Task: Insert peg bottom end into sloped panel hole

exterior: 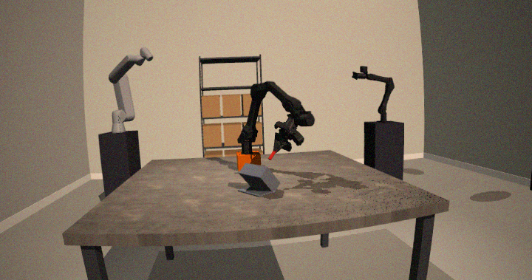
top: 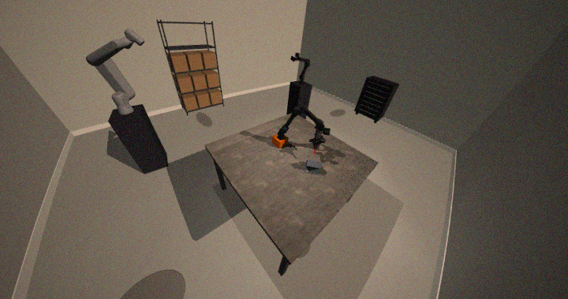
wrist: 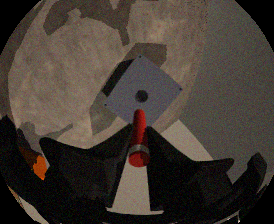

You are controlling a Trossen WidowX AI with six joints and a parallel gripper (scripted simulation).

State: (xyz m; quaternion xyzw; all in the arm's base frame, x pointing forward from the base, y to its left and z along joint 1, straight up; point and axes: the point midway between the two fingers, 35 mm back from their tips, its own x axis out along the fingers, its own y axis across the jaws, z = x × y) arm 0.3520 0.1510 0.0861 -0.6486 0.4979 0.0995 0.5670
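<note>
Right now the grey sloped panel is 7 cm ahead of my gripper tip, 7 cm to the right of it and 9 cm below it. Also, from my gripper tip: red round peg: 1 cm behind, 1 cm to the left, 1 cm above.
</note>
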